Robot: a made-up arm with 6 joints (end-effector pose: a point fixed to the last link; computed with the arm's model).
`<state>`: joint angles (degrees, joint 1 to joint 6).
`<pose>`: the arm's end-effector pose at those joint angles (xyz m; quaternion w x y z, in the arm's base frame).
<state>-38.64 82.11 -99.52 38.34 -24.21 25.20</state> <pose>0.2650 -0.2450 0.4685 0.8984 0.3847 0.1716 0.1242</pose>
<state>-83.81 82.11 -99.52 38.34 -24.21 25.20</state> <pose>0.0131 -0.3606 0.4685 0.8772 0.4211 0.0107 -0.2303</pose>
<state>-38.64 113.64 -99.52 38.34 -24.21 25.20</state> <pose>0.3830 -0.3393 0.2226 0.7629 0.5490 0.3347 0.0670</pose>
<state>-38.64 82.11 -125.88 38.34 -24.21 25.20</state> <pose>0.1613 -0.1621 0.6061 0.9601 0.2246 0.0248 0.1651</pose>
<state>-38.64 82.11 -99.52 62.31 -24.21 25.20</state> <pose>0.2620 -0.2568 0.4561 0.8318 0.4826 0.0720 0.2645</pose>
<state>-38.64 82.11 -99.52 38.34 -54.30 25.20</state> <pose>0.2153 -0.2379 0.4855 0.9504 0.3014 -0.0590 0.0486</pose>
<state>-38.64 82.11 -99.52 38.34 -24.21 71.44</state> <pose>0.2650 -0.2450 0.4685 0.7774 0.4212 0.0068 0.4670</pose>
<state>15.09 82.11 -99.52 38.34 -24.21 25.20</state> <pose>0.3543 0.0687 0.4685 0.7453 0.2657 0.3270 0.5168</pose>
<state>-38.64 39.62 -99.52 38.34 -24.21 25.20</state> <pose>-0.0149 -0.0212 0.6090 0.9730 0.1201 -0.0662 0.1859</pose>
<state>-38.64 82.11 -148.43 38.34 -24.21 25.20</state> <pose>0.0423 -0.0670 0.6664 0.9727 0.0778 -0.1022 0.1931</pose>
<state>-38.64 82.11 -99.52 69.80 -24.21 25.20</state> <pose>0.2621 -0.2597 0.4515 0.8034 0.5090 0.0400 0.3063</pose>
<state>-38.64 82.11 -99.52 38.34 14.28 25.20</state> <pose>0.3107 -0.2283 0.4221 0.7430 0.4523 0.4474 0.2080</pose>
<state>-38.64 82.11 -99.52 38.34 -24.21 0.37</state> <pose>0.2650 -0.2450 0.4685 0.9041 0.3388 0.2503 -0.0718</pose>
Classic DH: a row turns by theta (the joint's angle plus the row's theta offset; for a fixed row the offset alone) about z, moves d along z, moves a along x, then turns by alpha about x. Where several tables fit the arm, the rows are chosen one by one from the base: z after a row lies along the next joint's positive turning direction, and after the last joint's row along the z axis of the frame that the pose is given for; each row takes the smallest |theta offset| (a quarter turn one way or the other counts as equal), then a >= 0, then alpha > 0; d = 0 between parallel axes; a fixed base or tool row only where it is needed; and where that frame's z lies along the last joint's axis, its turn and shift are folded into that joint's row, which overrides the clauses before.
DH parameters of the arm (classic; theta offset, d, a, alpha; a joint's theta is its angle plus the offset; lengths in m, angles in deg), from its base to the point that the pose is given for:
joint 1: 0 0.0779 0 -90
joint 2: 7.8 0 -0.1761 0
joint 3: 77.2 0 -0.0282 90
joint 4: 0 0.3217 0 -90
joint 5: 0 0 0.0001 90
joint 6: 0 0.102 0 0

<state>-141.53 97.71 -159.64 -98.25 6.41 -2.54</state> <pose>-0.1522 -0.1064 0.6485 0.5165 -0.1176 -0.1609 0.8328</pose>
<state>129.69 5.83 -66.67 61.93 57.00 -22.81</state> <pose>-0.0544 -0.0527 0.4586 0.0085 0.5764 0.0087 -0.8171</pose>
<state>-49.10 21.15 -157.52 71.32 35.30 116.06</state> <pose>-0.2695 0.3965 0.4086 0.4371 -0.1643 0.3821 0.7975</pose>
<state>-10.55 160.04 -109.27 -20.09 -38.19 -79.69</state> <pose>0.5104 -0.0730 -0.1121 0.4512 -0.5637 0.5111 -0.4662</pose>
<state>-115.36 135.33 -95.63 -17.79 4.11 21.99</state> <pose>-0.2166 -0.4518 -0.0401 0.2370 0.7812 0.4491 -0.3631</pose>
